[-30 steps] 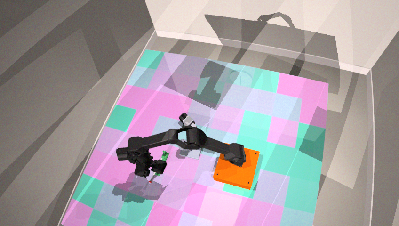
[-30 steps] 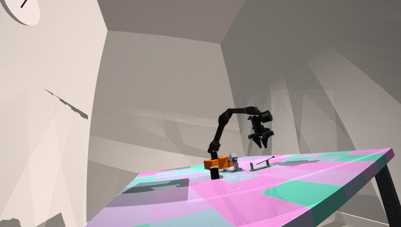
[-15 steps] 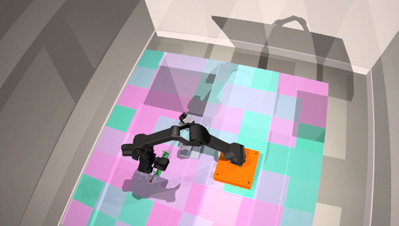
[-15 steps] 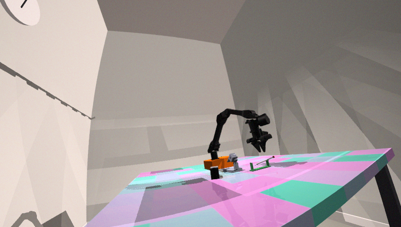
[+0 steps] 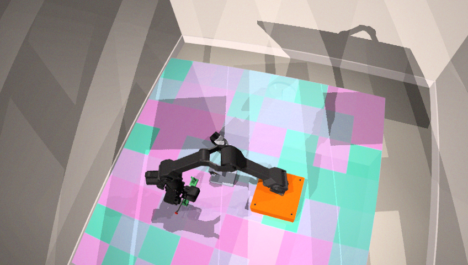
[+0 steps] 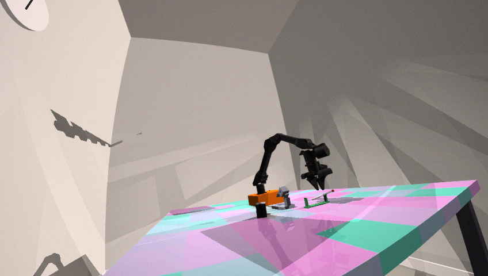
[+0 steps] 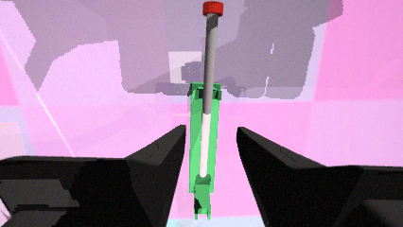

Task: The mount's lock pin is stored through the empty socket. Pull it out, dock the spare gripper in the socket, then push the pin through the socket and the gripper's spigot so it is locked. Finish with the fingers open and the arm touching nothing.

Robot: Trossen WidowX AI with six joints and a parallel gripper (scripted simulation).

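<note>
My gripper tip is now 40 mm to the left of the green rack and 40 mm above it. The rest, counted from my gripper tip: grey mount (170 mm to the right, 90 mm behind, 10 mm below); spare gripper (320 mm to the right, 40 mm below, 30 mm behind).
</note>
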